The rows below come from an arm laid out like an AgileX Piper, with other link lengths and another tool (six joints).
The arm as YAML. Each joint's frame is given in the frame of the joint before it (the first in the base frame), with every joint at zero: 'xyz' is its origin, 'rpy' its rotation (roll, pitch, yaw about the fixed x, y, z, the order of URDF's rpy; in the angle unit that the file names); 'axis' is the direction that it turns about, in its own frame. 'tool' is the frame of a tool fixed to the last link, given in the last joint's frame.
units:
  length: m
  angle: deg
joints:
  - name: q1
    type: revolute
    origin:
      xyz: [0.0, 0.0, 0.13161]
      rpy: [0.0, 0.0, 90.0]
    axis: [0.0, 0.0, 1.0]
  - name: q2
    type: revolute
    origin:
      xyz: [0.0, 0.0, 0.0]
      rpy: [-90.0, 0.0, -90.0]
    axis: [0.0, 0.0, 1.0]
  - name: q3
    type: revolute
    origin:
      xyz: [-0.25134, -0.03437, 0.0]
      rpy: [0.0, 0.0, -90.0]
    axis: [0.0, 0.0, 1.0]
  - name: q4
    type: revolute
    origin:
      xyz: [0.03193, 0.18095, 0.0]
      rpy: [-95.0, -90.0, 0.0]
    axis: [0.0, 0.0, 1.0]
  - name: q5
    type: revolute
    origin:
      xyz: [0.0, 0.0, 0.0]
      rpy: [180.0, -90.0, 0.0]
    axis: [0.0, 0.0, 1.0]
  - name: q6
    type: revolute
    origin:
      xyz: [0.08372, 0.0, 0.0]
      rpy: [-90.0, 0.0, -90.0]
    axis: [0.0, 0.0, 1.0]
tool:
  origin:
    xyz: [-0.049, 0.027, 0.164]
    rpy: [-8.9, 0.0, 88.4]
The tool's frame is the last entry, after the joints.
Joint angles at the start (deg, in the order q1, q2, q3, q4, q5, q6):
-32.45, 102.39, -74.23, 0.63, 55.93, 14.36
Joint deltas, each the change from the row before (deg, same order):
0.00, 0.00, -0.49, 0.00, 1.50, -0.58
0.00, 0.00, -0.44, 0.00, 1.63, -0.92
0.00, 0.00, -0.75, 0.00, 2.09, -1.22
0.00, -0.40, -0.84, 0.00, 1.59, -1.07
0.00, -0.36, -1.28, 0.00, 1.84, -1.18
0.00, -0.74, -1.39, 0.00, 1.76, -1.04
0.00, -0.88, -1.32, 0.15, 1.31, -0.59
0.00, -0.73, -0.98, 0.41, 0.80, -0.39
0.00, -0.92, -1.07, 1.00, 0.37, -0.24
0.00, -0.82, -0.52, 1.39, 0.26, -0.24
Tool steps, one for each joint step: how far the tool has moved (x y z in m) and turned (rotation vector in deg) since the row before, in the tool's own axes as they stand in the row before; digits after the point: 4 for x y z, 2 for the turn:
0.0013, 0.0036, -0.0018, -0.99, 0.30, -0.54
0.0017, 0.0043, -0.0018, -1.17, 0.38, -0.88
0.0019, 0.0046, -0.0028, -1.32, 0.43, -1.17
0.0011, 0.0017, -0.0046, -0.35, 0.22, -1.06
0.0010, 0.0007, -0.0057, -0.20, 0.21, -1.18
0.0007, -0.0002, -0.0077, 0.37, 0.11, -1.06
-0.0005, -0.0014, -0.0079, 0.87, -0.16, -0.59
-0.0018, -0.0016, -0.0060, 0.86, -0.44, -0.34
-0.0048, -0.0036, -0.0069, 1.52, -1.10, -0.10
-0.0063, -0.0012, -0.0046, 0.95, -1.43, -0.03

